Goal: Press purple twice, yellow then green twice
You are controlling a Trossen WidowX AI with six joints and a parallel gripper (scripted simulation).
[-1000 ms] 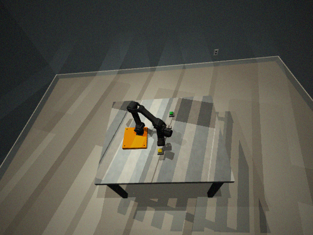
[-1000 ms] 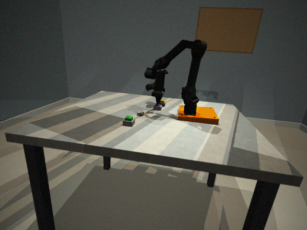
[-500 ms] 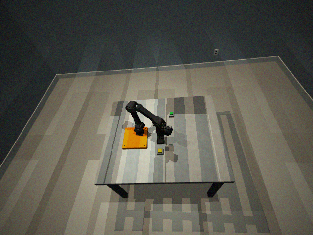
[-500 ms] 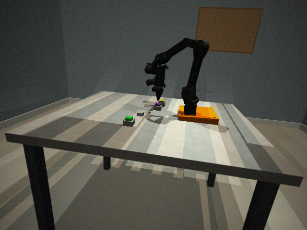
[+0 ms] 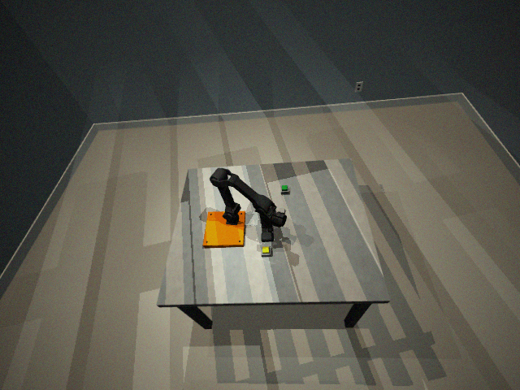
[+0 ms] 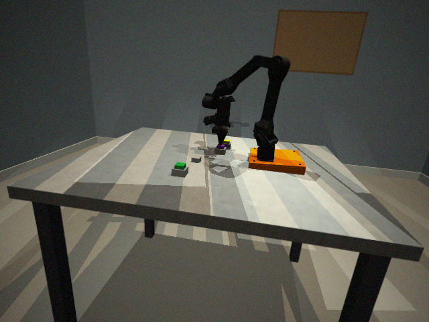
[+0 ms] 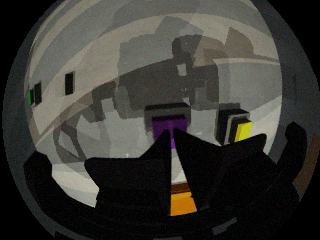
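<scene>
Right now my gripper tip is 100 mm to the left of the yellow button and 10 mm above it. From my gripper tip the other things lie so: small grey block 160 mm to the left, 60 mm ahead, 30 mm below; purple button 10 mm below; green button 320 mm to the left, 60 mm ahead, 10 mm below.
</scene>
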